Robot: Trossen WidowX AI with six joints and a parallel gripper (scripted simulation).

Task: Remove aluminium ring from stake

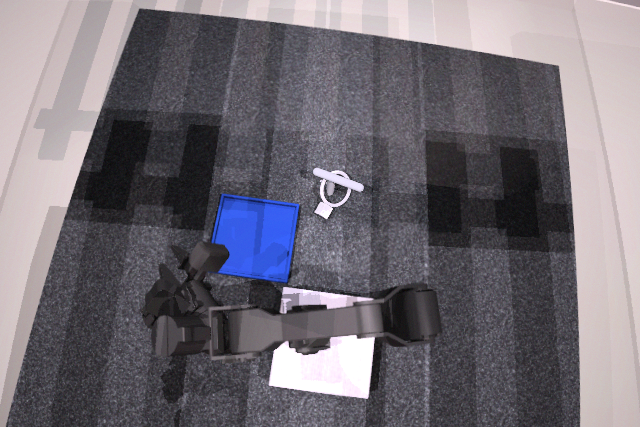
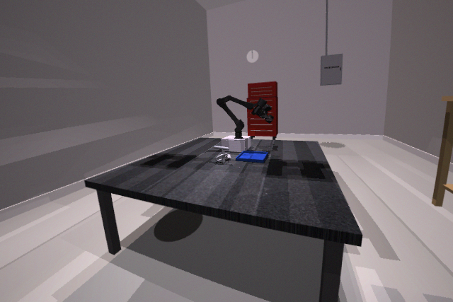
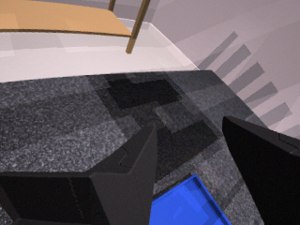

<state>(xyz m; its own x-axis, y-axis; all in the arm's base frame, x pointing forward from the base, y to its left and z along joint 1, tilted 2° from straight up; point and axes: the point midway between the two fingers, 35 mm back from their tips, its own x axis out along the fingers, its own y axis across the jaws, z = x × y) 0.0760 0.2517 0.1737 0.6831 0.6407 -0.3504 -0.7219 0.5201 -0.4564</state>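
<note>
My gripper tip is now 300 mm to the left of the aluminium ring, 230 mm short of it and 230 mm above it. Round my gripper tip: blue tray: 260 mm below, 120 mm to the right, 110 mm ahead.
</note>
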